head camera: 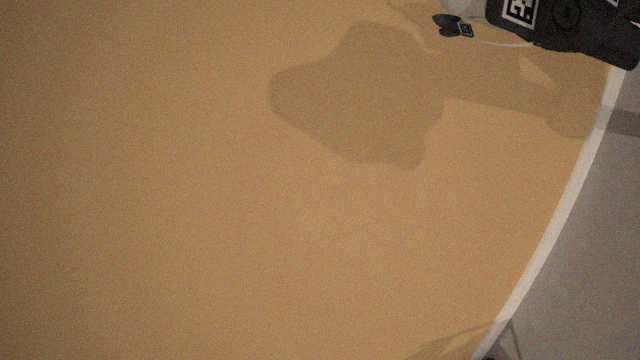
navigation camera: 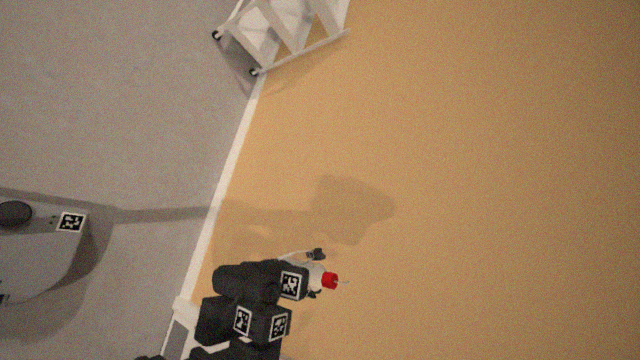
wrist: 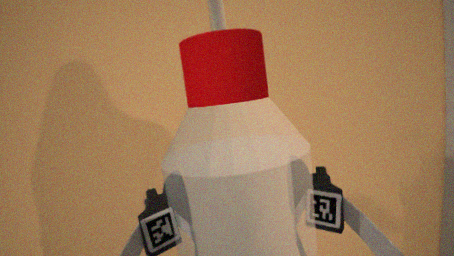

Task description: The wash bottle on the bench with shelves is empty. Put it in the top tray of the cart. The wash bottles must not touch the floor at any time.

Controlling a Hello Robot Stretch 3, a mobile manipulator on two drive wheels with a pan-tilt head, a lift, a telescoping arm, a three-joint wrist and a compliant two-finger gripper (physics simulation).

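Places are measured from the robot's base along level axes (x ahead, y left, z up), in centimetres.
Where they show: gripper, between the fingertips: [navigation camera: 320, 272]; robot's base, origin of its link: [navigation camera: 13, 212].
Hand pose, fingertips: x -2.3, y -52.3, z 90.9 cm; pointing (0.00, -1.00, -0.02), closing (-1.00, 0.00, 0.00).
Each offset is from my fingertips to the centre of the thing. "spot": to the spot under its first point. Level surfaces: height alone.
The wash bottle @[dx +0.0, dy +6.6, dz +3.1 cm] [head camera: 456, 4] [navigation camera: 316, 276] [wrist: 235, 132] has a red cap, a thin spout and a pale, see-through body. My gripper [navigation camera: 315, 274] [wrist: 235, 182] is shut on the bottle's body below the shoulder, with one finger on each side. In the wrist view the bottle stands nearly in line with the gripper, cap at the top; its bottom is cut off. In the head camera view part of the bottle and one finger show at the top edge. The white cart [navigation camera: 310, 49] shows in part at the top of the navigation view; its top tray is out of view.
An orange wall [head camera: 200, 225] [navigation camera: 475, 150] [wrist: 360, 75] stands behind the gripper. A white baseboard @[spot: dx +43.1, dy -18.8, dz -83.4 cm] [head camera: 565, 200] [navigation camera: 231, 165] divides it from the grey floor @[dz -90.9 cm] [head camera: 600, 275] [navigation camera: 125, 125]. My base [navigation camera: 40, 260] is at lower left in the navigation view. A white frame edge [navigation camera: 185, 306] shows near the wrist.
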